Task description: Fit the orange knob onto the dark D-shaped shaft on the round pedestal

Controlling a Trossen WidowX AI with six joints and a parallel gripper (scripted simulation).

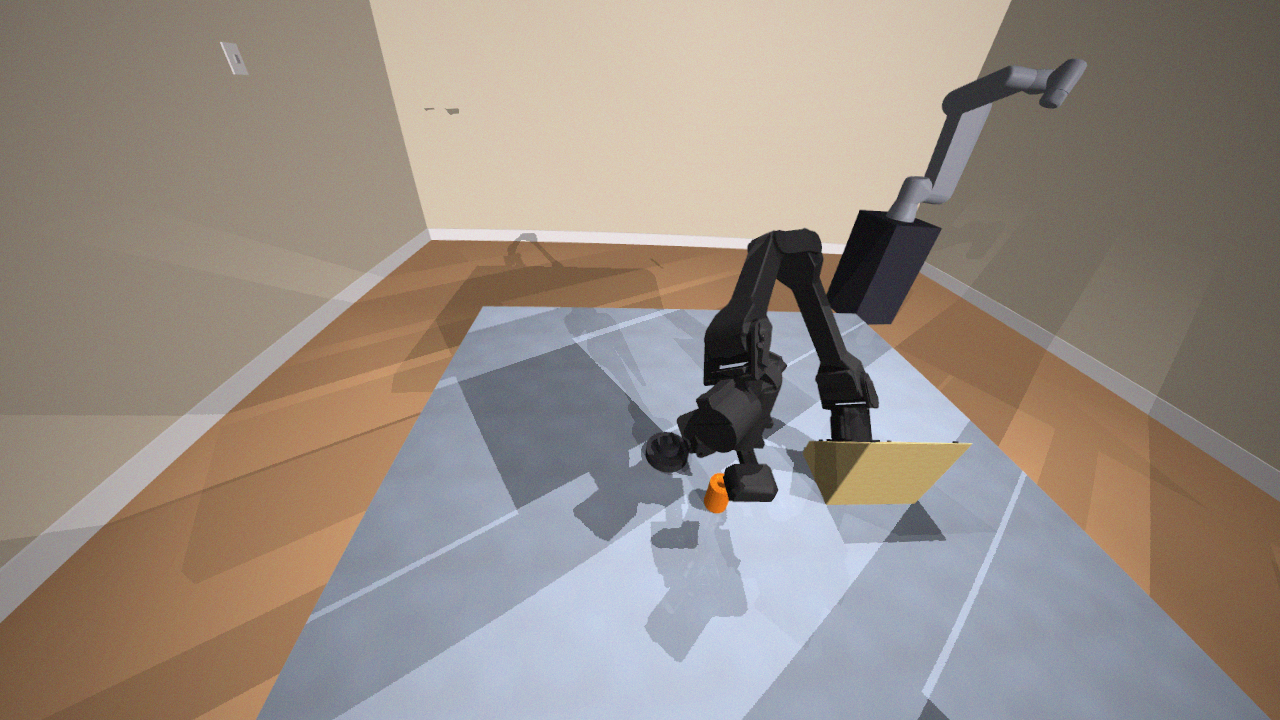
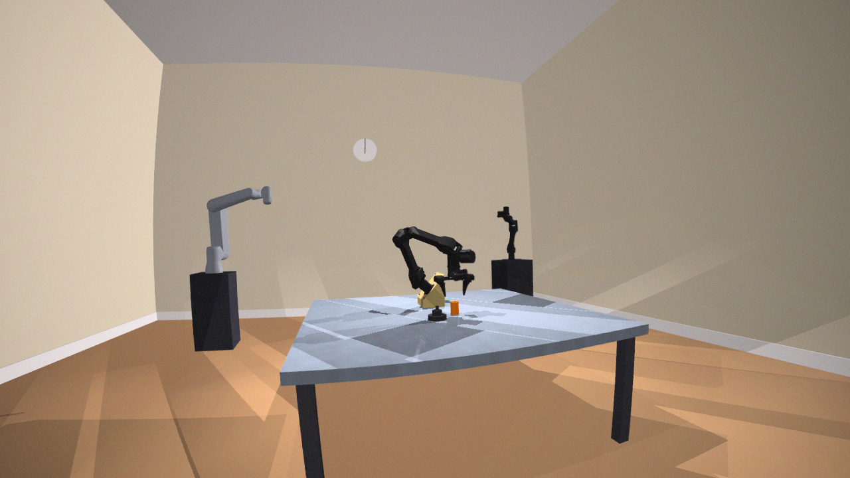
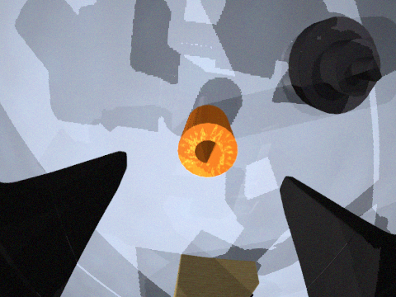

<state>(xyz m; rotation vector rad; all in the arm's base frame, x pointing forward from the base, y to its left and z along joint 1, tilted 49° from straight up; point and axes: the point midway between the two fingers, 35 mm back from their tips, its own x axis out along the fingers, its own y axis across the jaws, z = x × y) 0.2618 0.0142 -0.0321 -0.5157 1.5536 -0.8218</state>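
Now: the orange knob 60 mm below my gripper tip. Also, from my gripper tip: dark round pedestal: 110 mm to the right, 60 mm below, 60 mm ahead.
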